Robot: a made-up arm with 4 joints. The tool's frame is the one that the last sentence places.
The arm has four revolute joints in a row. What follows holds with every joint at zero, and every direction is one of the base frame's. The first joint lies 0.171 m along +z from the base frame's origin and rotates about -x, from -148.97 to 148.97 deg. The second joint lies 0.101 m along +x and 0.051 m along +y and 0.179 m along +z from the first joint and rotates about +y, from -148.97 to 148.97 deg. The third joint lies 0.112 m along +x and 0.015 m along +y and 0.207 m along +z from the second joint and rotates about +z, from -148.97 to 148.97 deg. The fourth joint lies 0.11 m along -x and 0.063 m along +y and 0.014 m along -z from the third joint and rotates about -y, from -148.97 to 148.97 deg. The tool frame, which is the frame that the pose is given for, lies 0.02 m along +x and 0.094 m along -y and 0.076 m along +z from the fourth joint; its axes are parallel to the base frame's.
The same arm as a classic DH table. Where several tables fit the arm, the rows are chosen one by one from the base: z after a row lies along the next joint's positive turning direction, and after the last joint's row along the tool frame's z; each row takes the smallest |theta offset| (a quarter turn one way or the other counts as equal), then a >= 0, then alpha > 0; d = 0 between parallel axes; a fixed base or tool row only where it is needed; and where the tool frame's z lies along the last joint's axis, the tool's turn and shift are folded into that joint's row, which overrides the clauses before.
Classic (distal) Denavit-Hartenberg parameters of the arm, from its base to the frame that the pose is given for. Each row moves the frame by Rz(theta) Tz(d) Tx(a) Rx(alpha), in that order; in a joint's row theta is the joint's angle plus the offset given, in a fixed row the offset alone. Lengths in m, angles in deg.
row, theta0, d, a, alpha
base (fixed), -90.00, 0.1710, 0.0000, 90.00
joint 1, 90.00, -0.1010, 0.1790, -90.00
joint 2, 90.00, 0.0660, 0.1120, 90.00
joint 3, 0.00, 0.1930, -0.1100, 90.00
joint 4, 0.00, 0.0310, 0.0200, -90.00
tool (fixed), 0.00, 0.0760, 0.0000, 0.00
Joint limits (deg, base to tool): -148.97..148.97 -148.97..148.97 -148.97..148.97 -148.97..148.97

